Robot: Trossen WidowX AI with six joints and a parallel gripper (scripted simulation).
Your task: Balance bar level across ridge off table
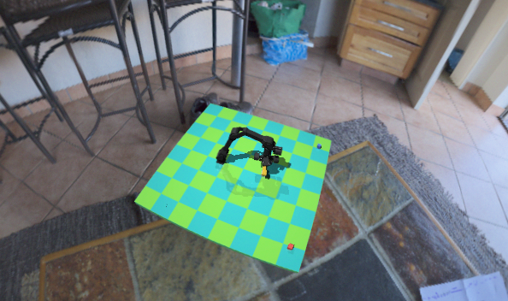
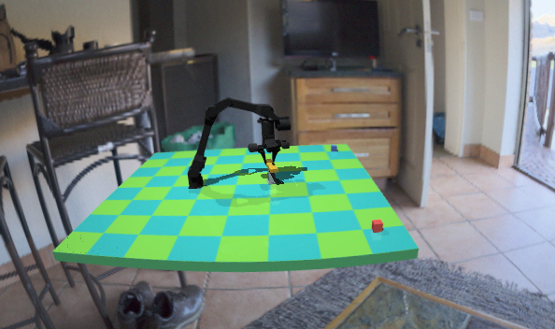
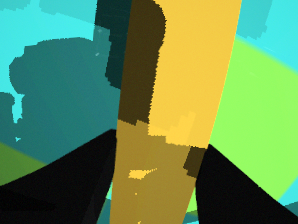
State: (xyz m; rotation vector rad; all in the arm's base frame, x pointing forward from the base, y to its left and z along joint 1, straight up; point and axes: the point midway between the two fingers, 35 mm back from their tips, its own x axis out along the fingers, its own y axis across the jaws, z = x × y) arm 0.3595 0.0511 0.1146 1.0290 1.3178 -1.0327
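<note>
Now: gripper tip 10 mm short of the bar and 30 mm to the left of it. Also, from my gripper tip: blue cube (380 mm ahead, 450 mm to the left, 60 mm below); then red cube (380 mm ahead, 550 mm to the right, 60 mm below).
</note>
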